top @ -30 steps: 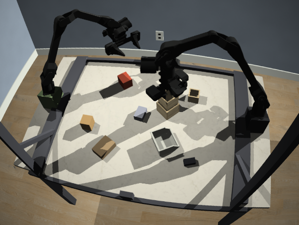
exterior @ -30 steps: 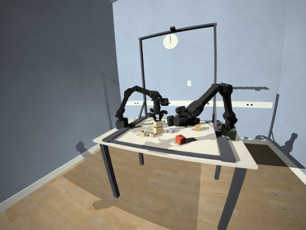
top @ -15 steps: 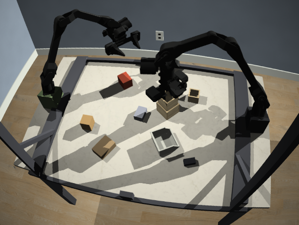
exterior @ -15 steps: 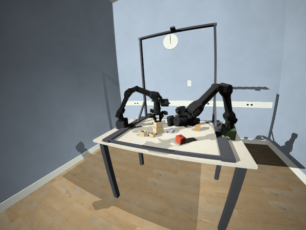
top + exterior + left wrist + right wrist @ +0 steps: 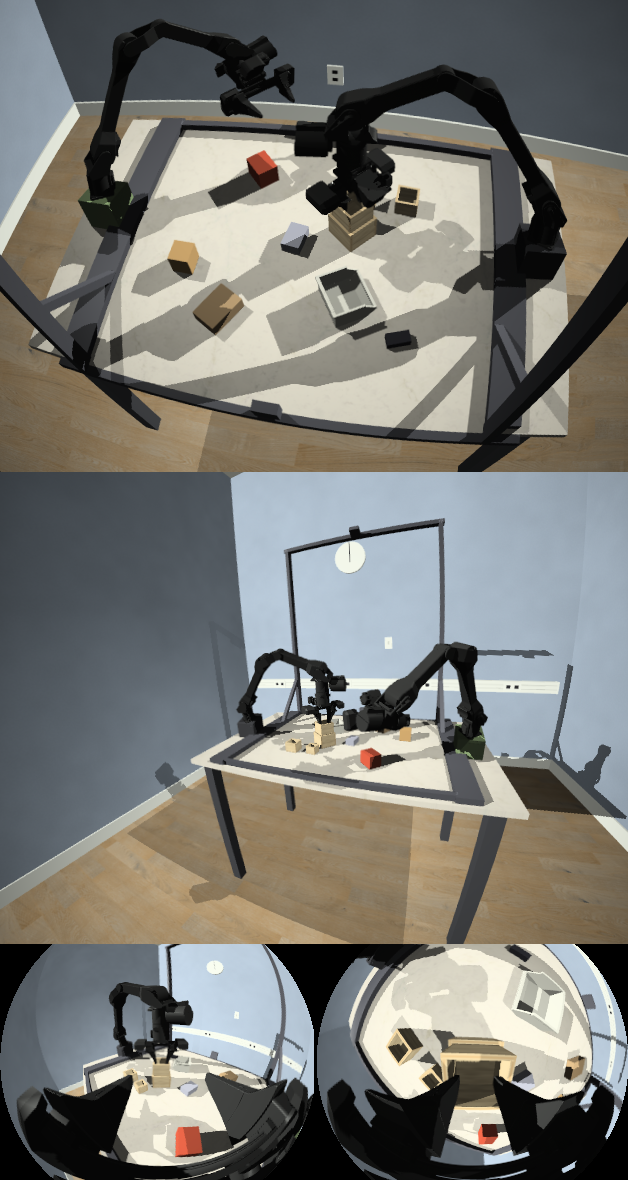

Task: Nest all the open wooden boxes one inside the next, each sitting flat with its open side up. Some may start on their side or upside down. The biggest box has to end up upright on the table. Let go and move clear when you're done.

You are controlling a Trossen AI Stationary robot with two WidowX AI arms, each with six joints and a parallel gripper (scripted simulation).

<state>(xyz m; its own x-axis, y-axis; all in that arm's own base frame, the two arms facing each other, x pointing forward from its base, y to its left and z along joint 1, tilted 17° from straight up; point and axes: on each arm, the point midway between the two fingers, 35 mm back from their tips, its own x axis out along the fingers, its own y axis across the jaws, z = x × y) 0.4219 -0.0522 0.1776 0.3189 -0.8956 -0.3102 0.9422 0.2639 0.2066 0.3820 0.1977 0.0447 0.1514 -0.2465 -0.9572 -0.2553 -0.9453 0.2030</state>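
My right hand is 110 mm above the large wooden box. The rest, counted from my right hand: grey-blue cube (120 mm to the left, 110 mm below, 40 mm behind); then small wooden box (110 mm below, 90 mm ahead, 20 mm to the right); then grey open tray (170 mm behind, 100 mm below, 10 mm to the right).
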